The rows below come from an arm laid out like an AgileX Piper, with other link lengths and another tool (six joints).
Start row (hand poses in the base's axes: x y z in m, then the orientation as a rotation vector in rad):
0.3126, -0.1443, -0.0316, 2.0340, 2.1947, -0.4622
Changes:
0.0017, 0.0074, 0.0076, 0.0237, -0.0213, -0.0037
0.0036, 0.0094, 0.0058, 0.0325, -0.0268, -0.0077
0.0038, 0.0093, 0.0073, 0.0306, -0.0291, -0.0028
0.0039, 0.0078, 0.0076, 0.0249, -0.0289, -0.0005
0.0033, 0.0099, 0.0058, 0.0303, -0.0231, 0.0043
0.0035, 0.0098, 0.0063, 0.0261, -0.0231, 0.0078
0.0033, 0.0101, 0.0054, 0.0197, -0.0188, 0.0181
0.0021, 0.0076, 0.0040, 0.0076, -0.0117, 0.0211
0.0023, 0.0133, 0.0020, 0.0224, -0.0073, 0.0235
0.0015, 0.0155, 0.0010, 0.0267, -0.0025, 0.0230
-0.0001, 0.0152, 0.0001, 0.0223, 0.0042, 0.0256
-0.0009, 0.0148, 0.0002, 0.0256, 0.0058, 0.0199
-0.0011, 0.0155, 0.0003, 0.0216, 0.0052, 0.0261
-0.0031, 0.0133, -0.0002, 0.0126, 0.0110, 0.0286
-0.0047, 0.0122, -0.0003, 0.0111, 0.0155, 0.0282
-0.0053, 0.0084, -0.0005, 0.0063, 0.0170, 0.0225
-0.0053, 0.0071, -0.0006, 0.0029, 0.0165, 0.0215
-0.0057, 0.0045, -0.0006, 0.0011, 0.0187, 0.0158
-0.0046, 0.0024, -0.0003, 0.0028, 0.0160, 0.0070
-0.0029, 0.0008, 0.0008, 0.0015, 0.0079, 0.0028
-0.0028, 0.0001, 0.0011, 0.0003, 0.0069, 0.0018
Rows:
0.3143, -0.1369, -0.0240, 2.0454, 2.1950, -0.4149
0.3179, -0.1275, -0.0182, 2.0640, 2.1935, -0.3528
0.3217, -0.1182, -0.0109, 2.0744, 2.1932, -0.2894
0.3256, -0.1104, -0.0033, 2.0784, 2.1910, -0.2318
0.3289, -0.1005, 0.0025, 2.0809, 2.1991, -0.1744
0.3324, -0.0907, 0.0088, 2.0766, 2.2077, -0.1210
0.3357, -0.0806, 0.0142, 2.0585, 2.2252, -0.0782
0.3378, -0.0730, 0.0182, 2.0335, 2.2434, -0.0559
0.3401, -0.0597, 0.0202, 2.0146, 2.2733, -0.0214
0.3416, -0.0442, 0.0212, 1.9998, 2.3072, 0.0134
0.3415, -0.0290, 0.0213, 1.9824, 2.3454, 0.0369
0.3406, -0.0142, 0.0215, 1.9732, 2.3802, 0.0627
0.3395, 0.0013, 0.0218, 1.9540, 2.4189, 0.0847
0.3364, 0.0146, 0.0216, 1.9304, 2.4596, 0.0904
0.3317, 0.0268, 0.0213, -1.9007, -2.4919, -0.0896
0.3264, 0.0352, 0.0208, -1.8626, -2.4984, -0.0807
0.3211, 0.0423, 0.0202, -1.8273, -2.5055, -0.0682
0.3154, 0.0468, 0.0196, -1.7989, -2.5065, -0.0517
0.3108, 0.0492, 0.0193, -1.7822, -2.5005, -0.0403
0.3079, 0.0500, 0.0201, -1.7748, -2.4969, -0.0349
0.3051, 0.0501, 0.0212, -1.7695, -2.4936, -0.0290

